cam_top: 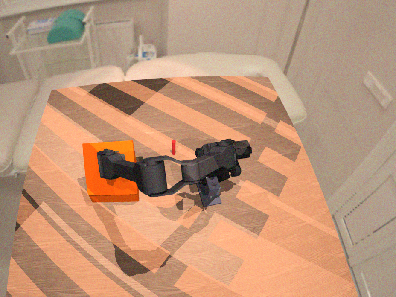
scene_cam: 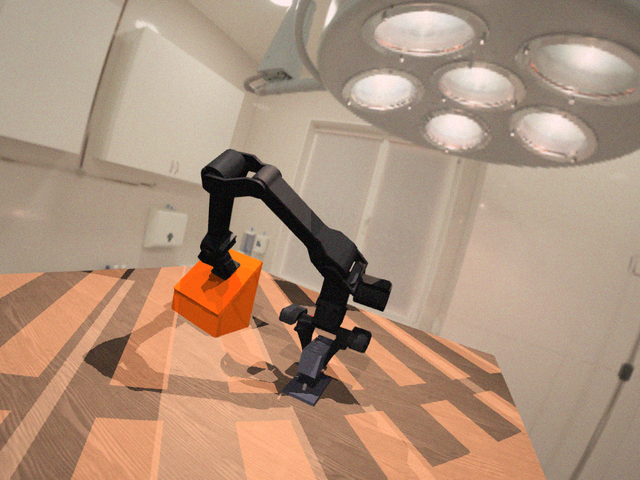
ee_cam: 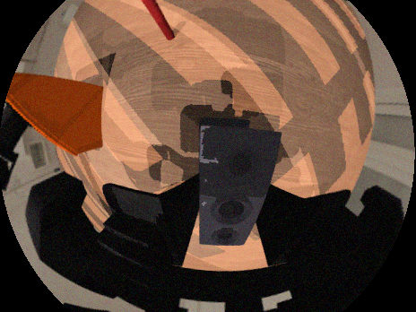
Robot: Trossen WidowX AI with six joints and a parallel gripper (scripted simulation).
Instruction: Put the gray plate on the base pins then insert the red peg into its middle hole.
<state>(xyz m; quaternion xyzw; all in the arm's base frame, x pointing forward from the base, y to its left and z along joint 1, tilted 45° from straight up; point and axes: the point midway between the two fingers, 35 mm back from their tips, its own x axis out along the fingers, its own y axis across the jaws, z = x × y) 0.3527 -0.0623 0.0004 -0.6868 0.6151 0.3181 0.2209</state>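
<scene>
Right now my gripper tip is 5 cm above the base. Round my gripper tip: gray plate 3 cm above; red peg 12 cm behind, 18 cm to the left, 2 cm below.
</scene>
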